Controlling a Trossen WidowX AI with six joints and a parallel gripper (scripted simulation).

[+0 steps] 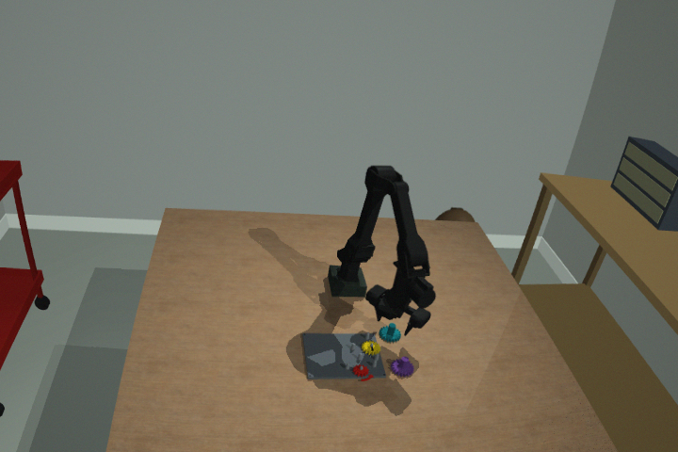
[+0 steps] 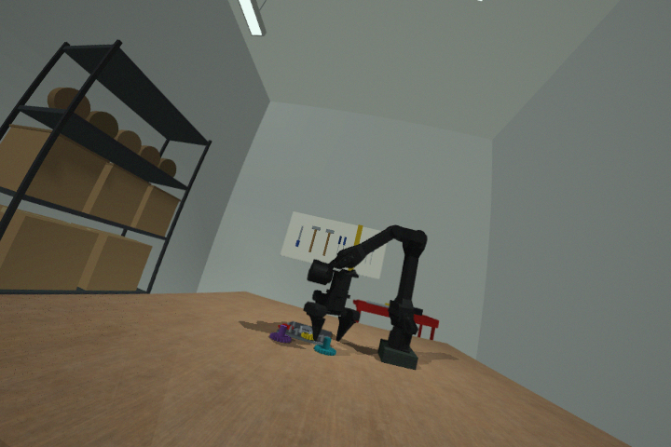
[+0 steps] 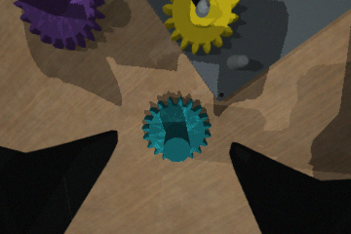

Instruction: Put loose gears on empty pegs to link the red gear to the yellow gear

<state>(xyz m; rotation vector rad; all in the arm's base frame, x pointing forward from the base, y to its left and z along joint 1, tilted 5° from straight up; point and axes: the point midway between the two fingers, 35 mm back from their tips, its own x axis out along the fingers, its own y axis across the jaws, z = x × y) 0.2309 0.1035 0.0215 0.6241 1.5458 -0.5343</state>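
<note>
My gripper tip is 2 cm above the teal gear. Also, from my gripper tip: purple gear (13 cm ahead, 2 cm below, 1 cm to the left); yellow gear (7 cm to the right, 6 cm ahead, 2 cm below); red gear (15 cm ahead, 11 cm to the right, 2 cm below).
</note>
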